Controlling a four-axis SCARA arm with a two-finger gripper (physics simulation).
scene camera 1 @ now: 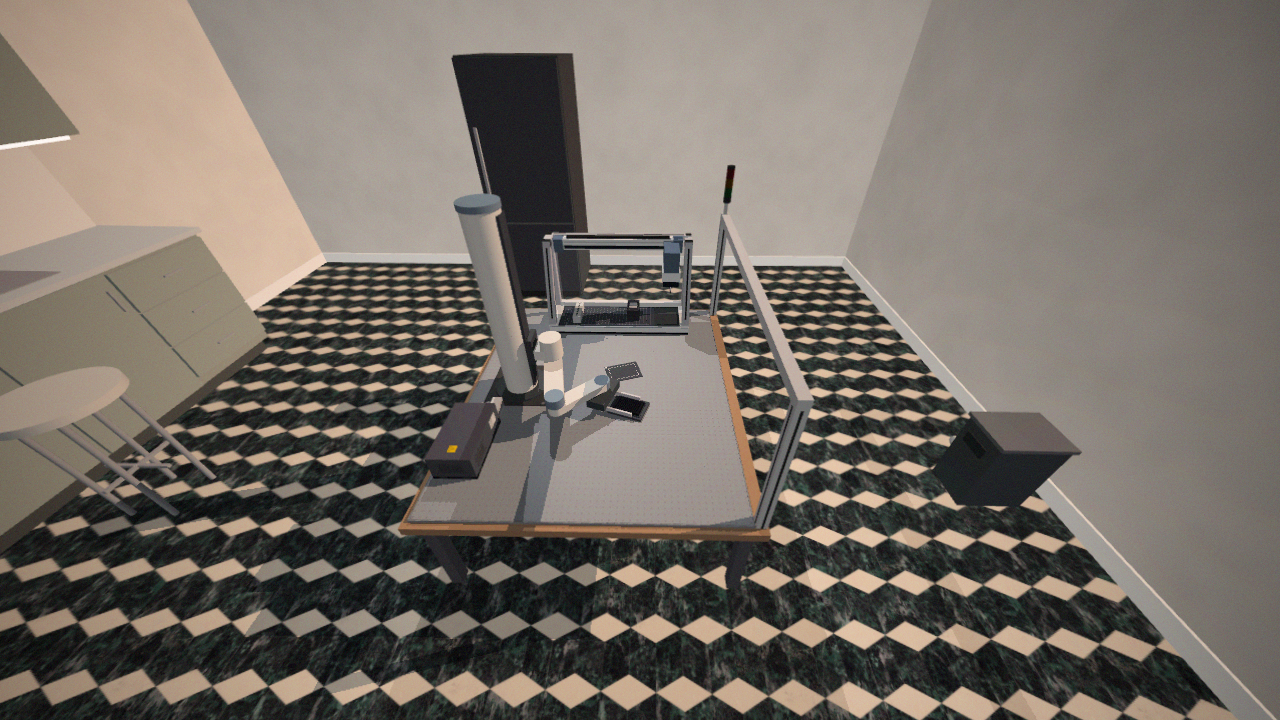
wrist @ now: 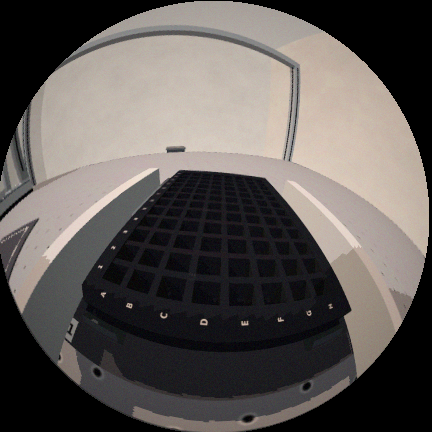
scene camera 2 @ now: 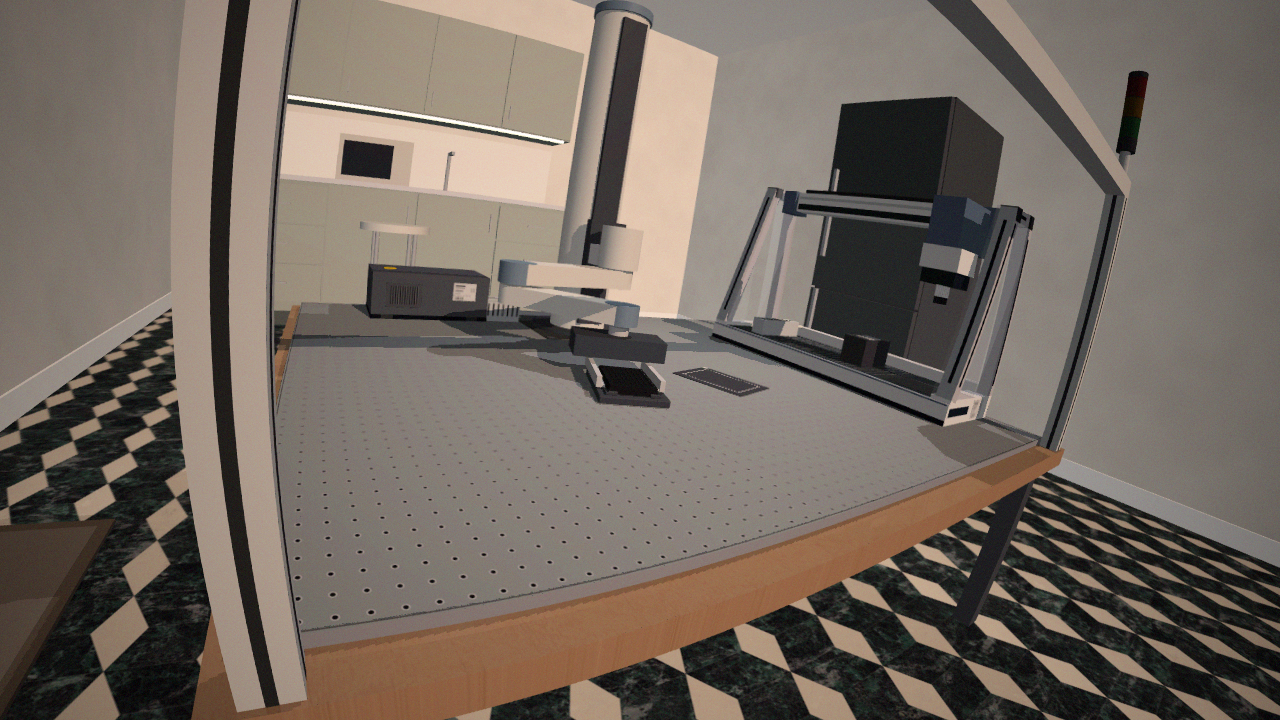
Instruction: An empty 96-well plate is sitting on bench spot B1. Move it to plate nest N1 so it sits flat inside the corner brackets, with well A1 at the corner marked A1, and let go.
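Frame: origin at the arm's base, x ahead, y left, z up, level; millimetres.
Seen in the pictures: gripper, fingertip midpoint: (scene camera 1: 636, 406) (wrist: 222, 182) (scene camera 2: 631, 384); arm's base at its link origin: (scene camera 1: 523, 386).
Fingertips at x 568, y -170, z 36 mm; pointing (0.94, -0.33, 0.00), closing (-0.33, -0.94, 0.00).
Observation:
Pixels of each thing's top centre, then the offset from my fingertips to it. "spot": a spot on its surface instead.
- black 96-well plate at its top centre: (wrist: 223, 201) (scene camera 2: 627, 376) (scene camera 1: 628, 404) dx -36, dy +13, dz +3 mm
- dark plate nest N1 at its top centre: (wrist: 222, 214) (scene camera 2: 626, 381) (scene camera 1: 628, 405) dx -35, dy +12, dz -6 mm
- partly hidden white label at a spot on its surface: (wrist: 71, 330) spot: dx -90, dy +86, dz -12 mm
- dark outlined rectangle at a spot on its surface: (scene camera 2: 720, 381) (scene camera 1: 624, 372) spot: dx -66, dy +265, dz -22 mm
- gantry machine at a spot on its surface: (scene camera 2: 832, 376) spot: dx -37, dy +620, dz -8 mm
- dark box device at a spot on its surface: (scene camera 2: 427, 291) spot: dx -603, dy -242, dz +48 mm
The black 96-well plate (scene camera 1: 629, 407) (scene camera 2: 628, 382) (wrist: 215, 250) lies between the two pale fingers of my gripper (scene camera 2: 626, 374) (wrist: 222, 182), which is shut on its long sides. The plate is over the dark plate nest N1 (scene camera 2: 628, 402) (wrist: 220, 372), very low; the frames do not show clearly whether it rests flat in it. In the wrist view, row letters A to H run along the plate's near edge, with well A1 at the near left. A partly hidden white label (wrist: 71, 330) on the nest is close to that corner. The corner brackets are mostly hidden under the plate.
Bench spot B1, a dark outlined rectangle (scene camera 1: 623, 370) (scene camera 2: 720, 381) (wrist: 14, 243), is beside the nest. A gantry machine (scene camera 1: 617, 329) (scene camera 2: 832, 376) stands at the bench's far end. A dark box device (scene camera 1: 462, 438) (scene camera 2: 427, 291) stands near the arm's column (scene camera 1: 496, 295) (scene camera 2: 595, 152). A frame rail runs along one side.

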